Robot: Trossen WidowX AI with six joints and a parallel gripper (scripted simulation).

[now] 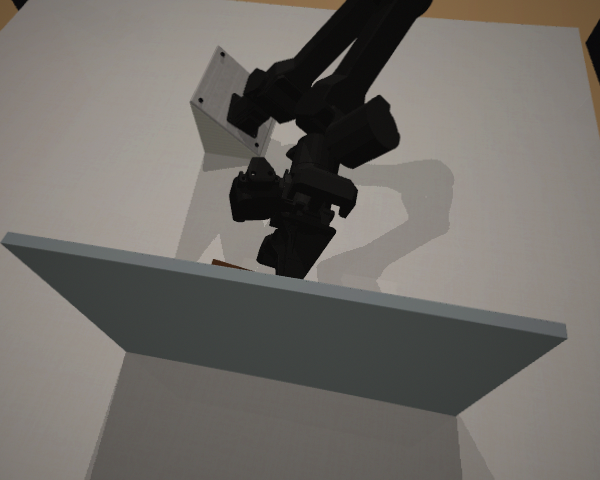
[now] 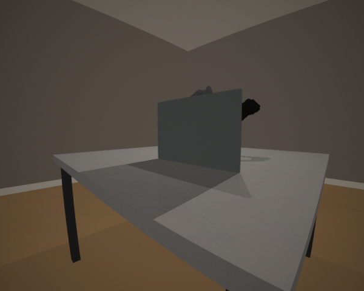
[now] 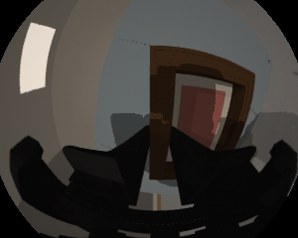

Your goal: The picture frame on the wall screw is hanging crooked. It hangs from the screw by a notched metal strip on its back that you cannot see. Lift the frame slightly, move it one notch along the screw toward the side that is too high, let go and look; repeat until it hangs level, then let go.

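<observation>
Right now my gripper tip is 10 mm to the left of the picture frame and 50 mm above it. Also, from my gripper tip: wall panel 20 mm ahead, 10 mm to the right, 60 mm below.
</observation>
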